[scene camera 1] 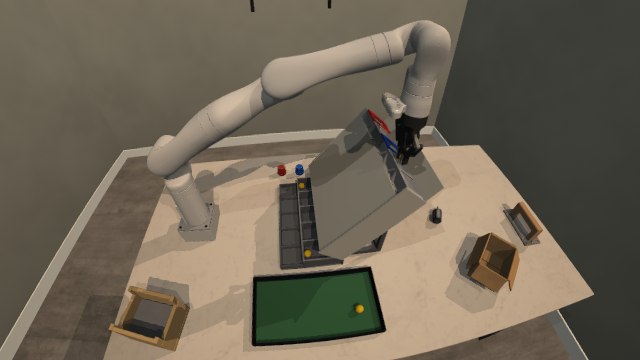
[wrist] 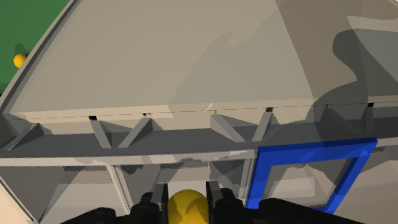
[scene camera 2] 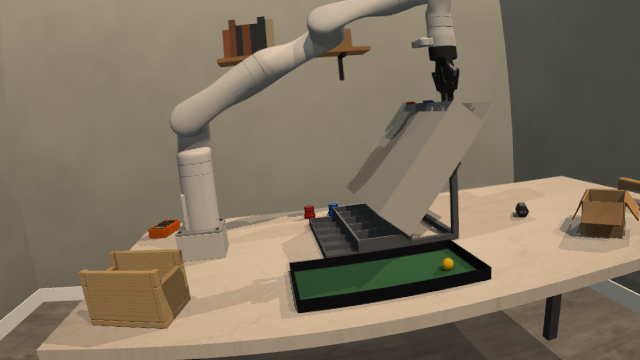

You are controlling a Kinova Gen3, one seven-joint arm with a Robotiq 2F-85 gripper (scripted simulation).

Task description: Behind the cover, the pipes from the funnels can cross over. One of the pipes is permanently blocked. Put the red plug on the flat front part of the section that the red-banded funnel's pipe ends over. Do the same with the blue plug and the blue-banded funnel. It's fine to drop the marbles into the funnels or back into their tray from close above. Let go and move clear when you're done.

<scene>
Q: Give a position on a green tray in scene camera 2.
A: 385, 272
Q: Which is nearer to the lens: the wooden crate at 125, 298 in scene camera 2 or the cardboard box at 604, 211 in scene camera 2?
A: The wooden crate.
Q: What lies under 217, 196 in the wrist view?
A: The gripper.
</scene>
